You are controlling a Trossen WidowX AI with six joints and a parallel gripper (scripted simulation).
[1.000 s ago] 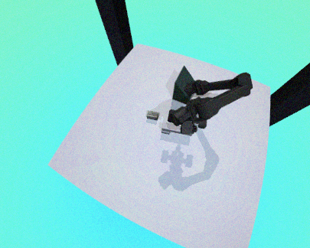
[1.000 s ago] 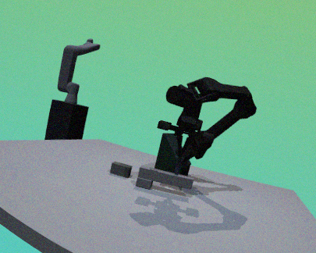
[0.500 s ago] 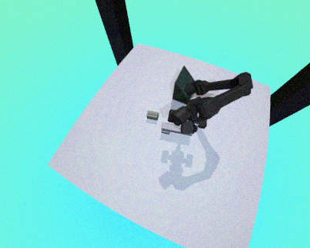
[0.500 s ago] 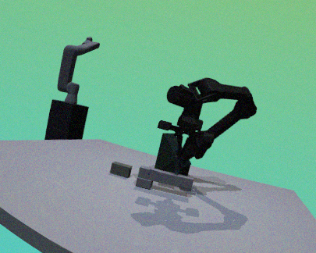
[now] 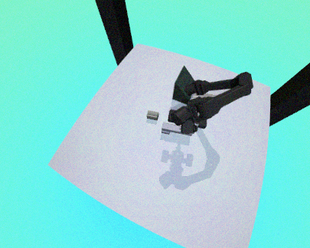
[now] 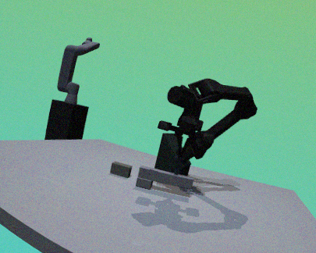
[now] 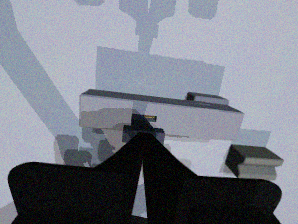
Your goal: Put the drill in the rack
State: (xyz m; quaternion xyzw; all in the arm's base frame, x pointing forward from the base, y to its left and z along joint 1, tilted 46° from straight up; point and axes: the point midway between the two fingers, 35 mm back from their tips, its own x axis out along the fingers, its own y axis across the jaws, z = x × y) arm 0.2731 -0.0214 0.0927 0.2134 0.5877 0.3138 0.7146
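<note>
The drill is 5 cm to the right of my gripper tip and 8 cm below it. Round my gripper tip: key (3 cm below); rack (4 cm behind, 21 cm to the right, 11 cm below).
</note>
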